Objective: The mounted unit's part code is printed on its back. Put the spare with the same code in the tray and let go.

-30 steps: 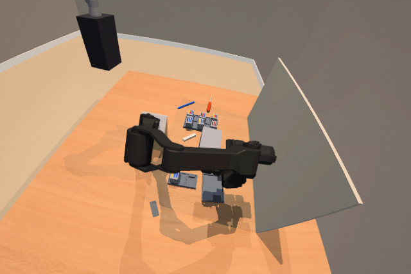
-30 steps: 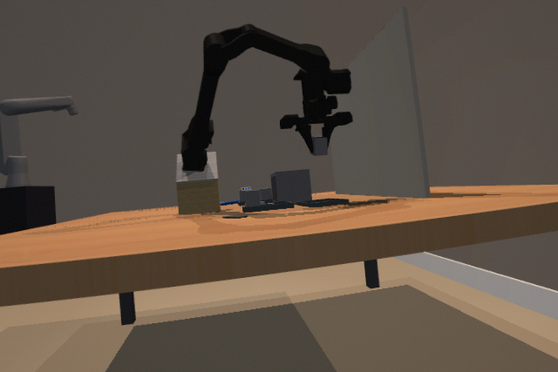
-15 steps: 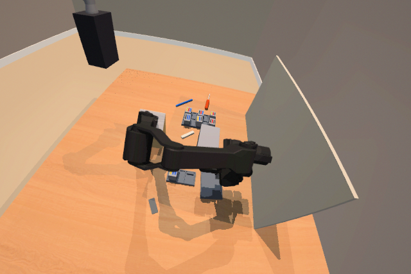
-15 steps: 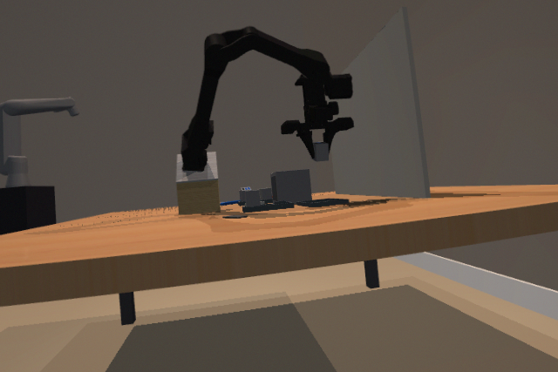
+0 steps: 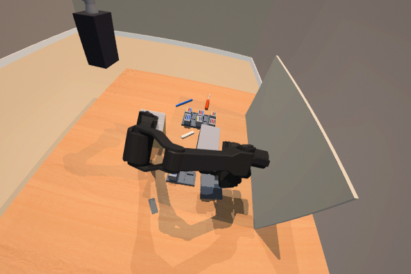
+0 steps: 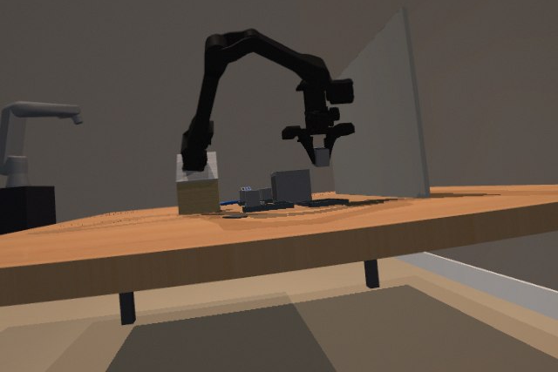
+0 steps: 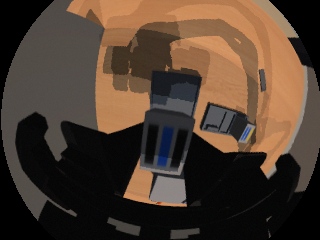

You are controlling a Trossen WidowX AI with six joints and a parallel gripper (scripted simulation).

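The grey tray is 10 cm below my gripper tip and 1 cm behind it. Round my gripper tip: flat holder 15 cm behind, 10 cm below; grey mounted unit 19 cm to the left, 7 cm behind, 6 cm below; grey spare unit 3 cm above.
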